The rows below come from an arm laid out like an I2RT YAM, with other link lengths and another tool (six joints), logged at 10 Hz.
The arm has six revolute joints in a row. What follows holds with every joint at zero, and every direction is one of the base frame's.
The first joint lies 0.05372 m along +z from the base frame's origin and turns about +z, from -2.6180 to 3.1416 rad.
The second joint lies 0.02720 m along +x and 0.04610 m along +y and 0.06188 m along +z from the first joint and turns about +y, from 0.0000 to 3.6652 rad.
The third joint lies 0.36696 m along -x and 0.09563 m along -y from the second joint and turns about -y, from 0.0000 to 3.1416 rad.
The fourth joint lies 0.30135 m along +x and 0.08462 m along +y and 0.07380 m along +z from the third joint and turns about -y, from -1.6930 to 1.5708 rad.
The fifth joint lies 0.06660 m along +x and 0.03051 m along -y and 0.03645 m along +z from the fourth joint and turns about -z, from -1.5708 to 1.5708 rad.
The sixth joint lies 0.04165 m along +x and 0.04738 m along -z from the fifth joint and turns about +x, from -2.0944 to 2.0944 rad.
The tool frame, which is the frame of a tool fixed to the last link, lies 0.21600 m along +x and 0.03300 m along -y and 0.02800 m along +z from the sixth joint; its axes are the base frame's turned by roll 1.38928, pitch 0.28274 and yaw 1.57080 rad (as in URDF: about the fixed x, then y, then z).
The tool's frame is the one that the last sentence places.
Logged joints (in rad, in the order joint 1, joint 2, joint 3, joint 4, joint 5, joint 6), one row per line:
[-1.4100 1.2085 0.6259 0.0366 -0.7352 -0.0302]
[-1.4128 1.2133 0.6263 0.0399 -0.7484 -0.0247]
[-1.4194 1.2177 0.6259 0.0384 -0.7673 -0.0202]
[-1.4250 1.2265 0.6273 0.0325 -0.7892 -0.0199]
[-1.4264 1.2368 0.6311 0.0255 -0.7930 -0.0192]
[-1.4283 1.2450 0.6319 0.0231 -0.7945 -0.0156]
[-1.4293 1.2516 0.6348 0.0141 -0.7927 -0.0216]
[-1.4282 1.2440 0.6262 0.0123 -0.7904 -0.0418]
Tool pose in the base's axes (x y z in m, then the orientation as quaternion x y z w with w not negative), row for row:
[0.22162 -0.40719 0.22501 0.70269 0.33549 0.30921 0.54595]
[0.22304 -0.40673 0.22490 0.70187 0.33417 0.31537 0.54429]
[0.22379 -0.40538 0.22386 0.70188 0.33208 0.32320 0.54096]
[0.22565 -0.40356 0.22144 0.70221 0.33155 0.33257 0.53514]
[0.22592 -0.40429 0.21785 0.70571 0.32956 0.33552 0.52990]
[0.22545 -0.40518 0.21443 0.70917 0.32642 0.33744 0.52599]
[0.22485 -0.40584 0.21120 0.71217 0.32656 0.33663 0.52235]
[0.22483 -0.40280 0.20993 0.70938 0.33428 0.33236 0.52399]
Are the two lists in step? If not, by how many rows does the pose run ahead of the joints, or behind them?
They are in step.
